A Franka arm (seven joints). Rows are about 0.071 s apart.
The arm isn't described. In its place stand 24 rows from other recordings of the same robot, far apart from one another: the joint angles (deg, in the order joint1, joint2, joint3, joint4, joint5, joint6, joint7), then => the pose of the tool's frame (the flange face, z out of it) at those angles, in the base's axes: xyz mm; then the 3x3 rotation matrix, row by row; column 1 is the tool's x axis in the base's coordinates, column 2 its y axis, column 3 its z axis.
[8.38, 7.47, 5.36, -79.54, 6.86, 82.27, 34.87] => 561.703 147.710 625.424; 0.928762 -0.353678 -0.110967; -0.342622 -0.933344 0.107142; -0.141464 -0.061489 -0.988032
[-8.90, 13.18, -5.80, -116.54, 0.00, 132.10, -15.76] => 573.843 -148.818 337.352; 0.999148 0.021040 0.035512; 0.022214 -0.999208 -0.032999; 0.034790 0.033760 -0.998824
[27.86, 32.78, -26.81, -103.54, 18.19, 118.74, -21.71] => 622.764 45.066 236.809; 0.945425 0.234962 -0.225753; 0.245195 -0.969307 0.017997; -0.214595 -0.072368 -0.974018
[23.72, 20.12, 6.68, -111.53, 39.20, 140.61, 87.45] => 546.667 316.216 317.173; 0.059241 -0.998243 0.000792; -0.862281 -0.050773 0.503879; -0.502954 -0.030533 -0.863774
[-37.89, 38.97, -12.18, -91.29, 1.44, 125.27, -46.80] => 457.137 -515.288 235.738; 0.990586 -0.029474 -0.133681; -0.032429 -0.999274 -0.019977; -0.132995 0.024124 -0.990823
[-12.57, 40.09, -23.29, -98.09, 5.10, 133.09, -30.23] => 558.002 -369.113 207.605; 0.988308 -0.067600 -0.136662; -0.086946 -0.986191 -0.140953; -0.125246 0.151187 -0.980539
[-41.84, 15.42, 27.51, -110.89, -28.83, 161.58, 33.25] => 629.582 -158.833 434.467; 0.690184 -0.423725 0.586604; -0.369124 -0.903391 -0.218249; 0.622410 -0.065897 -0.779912
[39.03, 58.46, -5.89, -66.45, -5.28, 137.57, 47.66] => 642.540 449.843 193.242; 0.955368 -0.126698 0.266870; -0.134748 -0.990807 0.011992; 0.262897 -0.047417 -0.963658
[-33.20, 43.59, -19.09, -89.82, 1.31, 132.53, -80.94] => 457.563 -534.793 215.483; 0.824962 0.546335 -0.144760; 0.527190 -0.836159 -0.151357; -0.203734 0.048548 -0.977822
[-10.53, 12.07, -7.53, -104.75, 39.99, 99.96, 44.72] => 579.219 -123.741 415.445; 0.246487 -0.969069 0.012245; -0.747122 -0.181956 0.639297; -0.617294 -0.166727 -0.768863
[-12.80, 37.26, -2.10, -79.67, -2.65, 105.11, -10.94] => 677.677 -179.225 311.829; 0.975776 -0.044710 -0.214153; -0.048664 -0.998728 -0.013224; -0.213289 0.023325 -0.976711
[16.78, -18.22, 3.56, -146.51, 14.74, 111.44, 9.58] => 356.890 149.859 359.030; 0.943452 0.029904 -0.330159; 0.070514 -0.991235 0.111719; -0.323924 -0.128683 -0.937291
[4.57, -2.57, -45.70, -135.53, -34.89, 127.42, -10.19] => 354.871 -333.517 333.058; 0.954033 -0.082203 -0.288208; -0.175039 -0.933422 -0.313184; -0.243275 0.349235 -0.904904
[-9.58, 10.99, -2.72, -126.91, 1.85, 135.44, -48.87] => 530.854 -115.276 287.307; 0.816152 0.576547 -0.038585; 0.577536 -0.816060 0.022309; -0.018625 -0.040492 -0.999006
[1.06, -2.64, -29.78, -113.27, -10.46, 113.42, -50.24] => 475.878 -277.626 489.124; 0.901556 0.431820 -0.026986; 0.423488 -0.893496 -0.149409; -0.088630 0.123272 -0.988407
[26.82, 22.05, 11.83, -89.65, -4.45, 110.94, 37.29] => 535.725 399.828 425.890; 0.999287 0.037172 -0.006581; 0.037177 -0.999309 0.000603; -0.006554 -0.000847 -0.999978
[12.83, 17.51, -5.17, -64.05, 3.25, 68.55, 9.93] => 594.938 98.051 624.044; 0.973934 -0.022629 -0.225700; -0.024315 -0.999693 -0.004696; -0.225525 0.010061 -0.974185
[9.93, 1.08, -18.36, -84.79, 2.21, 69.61, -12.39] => 515.119 -69.423 630.531; 0.960276 0.063842 -0.271651; 0.086159 -0.993746 0.071025; -0.265417 -0.091609 -0.959772
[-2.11, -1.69, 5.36, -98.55, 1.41, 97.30, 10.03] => 552.045 34.349 580.967; 0.992629 -0.121028 0.006348; -0.121140 -0.992390 0.022048; 0.003631 -0.022655 -0.999737
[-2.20, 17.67, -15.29, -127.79, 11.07, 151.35, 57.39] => 531.949 -172.932 248.246; 0.113897 -0.986382 0.118653; -0.992832 -0.117363 -0.022617; 0.036234 -0.115226 -0.992678
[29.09, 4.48, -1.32, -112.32, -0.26, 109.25, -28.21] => 495.611 260.836 424.470; 0.551297 0.826566 -0.113404; 0.825846 -0.559951 -0.066584; -0.118537 -0.056947 -0.991315
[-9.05, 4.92, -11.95, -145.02, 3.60, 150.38, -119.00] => 430.338 -168.098 244.284; -0.085935 0.996196 0.014438; 0.996273 0.085816 0.008691; 0.007419 0.015131 -0.999858
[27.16, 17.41, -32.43, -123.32, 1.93, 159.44, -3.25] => 597.335 -46.265 319.083; 0.934803 -0.042300 0.352639; 0.016936 -0.986444 -0.163220; 0.354763 0.158551 -0.921415
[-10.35, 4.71, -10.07, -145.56, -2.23, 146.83, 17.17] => 423.200 -158.116 237.094; 0.810729 -0.581560 -0.067135; -0.583538 -0.811981 -0.013047; -0.046925 0.049754 -0.997659
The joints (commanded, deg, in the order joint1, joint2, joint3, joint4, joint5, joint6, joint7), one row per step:
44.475 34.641 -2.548 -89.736 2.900 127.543 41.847
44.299 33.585 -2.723 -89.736 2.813 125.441 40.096
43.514 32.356 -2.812 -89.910 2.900 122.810 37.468
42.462 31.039 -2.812 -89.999 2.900 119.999 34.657
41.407 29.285 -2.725 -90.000 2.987 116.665 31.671
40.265 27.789 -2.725 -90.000 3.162 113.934 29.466
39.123 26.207 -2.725 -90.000 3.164 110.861 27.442
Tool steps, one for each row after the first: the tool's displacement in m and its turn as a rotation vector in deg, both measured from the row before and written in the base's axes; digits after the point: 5 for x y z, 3 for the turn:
0.00025 -0.00499 0.00959 -0.798 0.650 1.509
0.00305 -0.01102 0.00946 -0.956 1.201 1.757
0.00413 -0.01297 0.01093 -0.893 1.254 1.805
0.00237 -0.01286 0.01610 -0.681 1.407 2.028
0.00377 -0.01386 0.01390 -0.411 1.175 1.042
0.00257 -0.01467 0.01440 -0.623 1.323 0.959

